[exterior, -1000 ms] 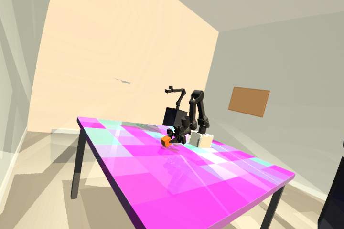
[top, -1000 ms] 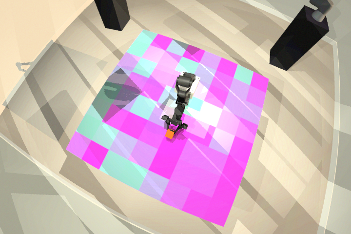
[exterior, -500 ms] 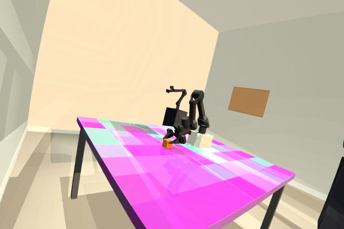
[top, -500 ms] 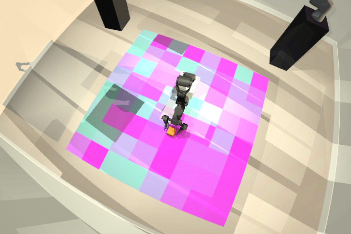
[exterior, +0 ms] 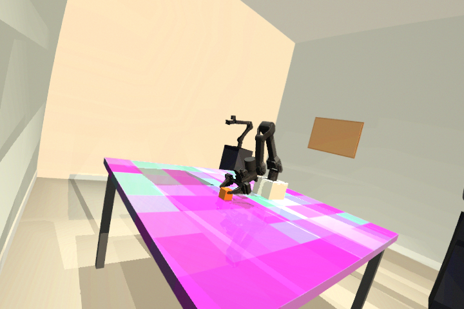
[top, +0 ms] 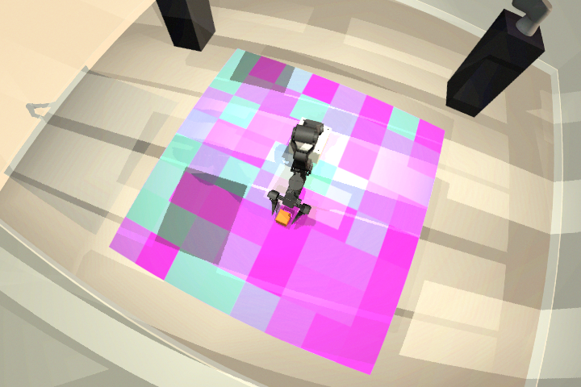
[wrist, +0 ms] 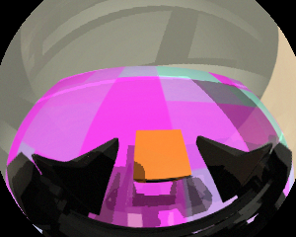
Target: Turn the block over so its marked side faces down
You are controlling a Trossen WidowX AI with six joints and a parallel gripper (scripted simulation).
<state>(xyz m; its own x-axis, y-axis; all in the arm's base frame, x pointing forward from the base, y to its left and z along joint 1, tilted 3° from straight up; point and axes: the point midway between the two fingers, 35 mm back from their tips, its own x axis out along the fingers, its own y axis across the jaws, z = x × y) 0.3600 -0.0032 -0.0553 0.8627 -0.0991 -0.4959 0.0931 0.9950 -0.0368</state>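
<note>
Right now the block is 30 mm behind my gripper tip and 20 mm below it.
</note>
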